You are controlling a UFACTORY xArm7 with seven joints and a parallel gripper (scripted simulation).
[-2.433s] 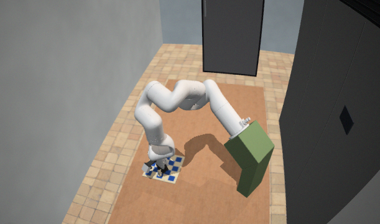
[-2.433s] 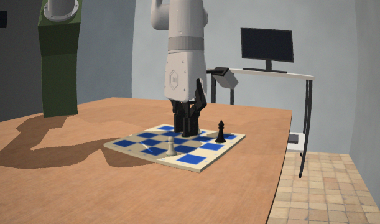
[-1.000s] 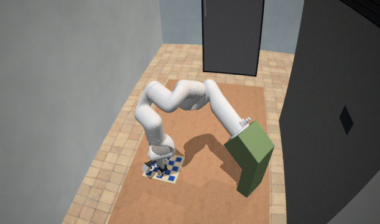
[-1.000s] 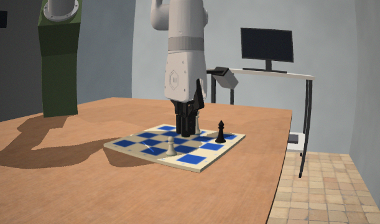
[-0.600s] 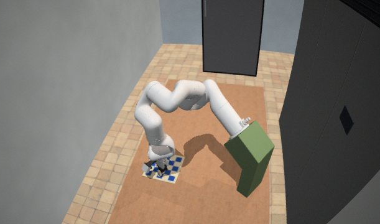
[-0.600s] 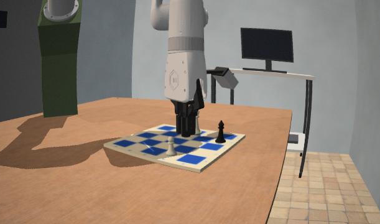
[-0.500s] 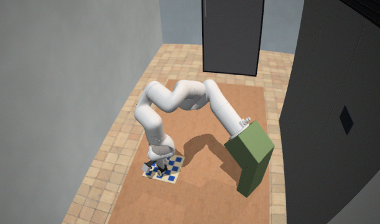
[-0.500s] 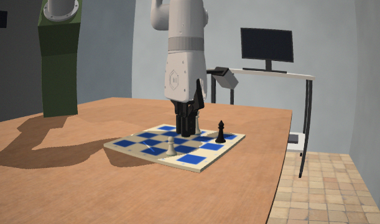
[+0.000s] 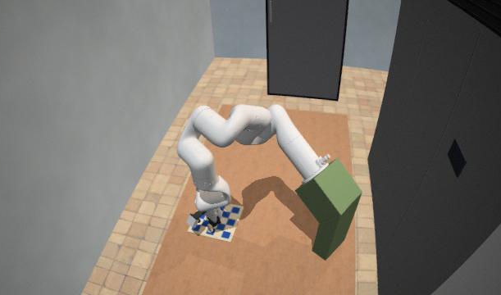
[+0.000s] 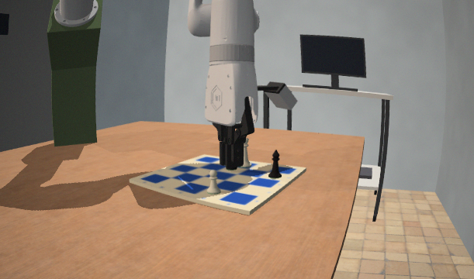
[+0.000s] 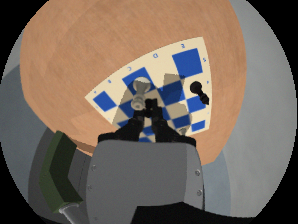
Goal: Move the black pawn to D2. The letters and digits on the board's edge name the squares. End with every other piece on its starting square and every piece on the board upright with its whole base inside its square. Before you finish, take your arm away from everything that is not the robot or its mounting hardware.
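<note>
Now: hand 2 cm short of the white queen and 3 cm to the right of it. Also, from my hand: black pawn (1 cm below); then chessboard (1 cm behind, 4 cm to the right, 3 cm below); then black bishop (8 cm ahead, 2 cm to the right, 1 cm below).
</note>
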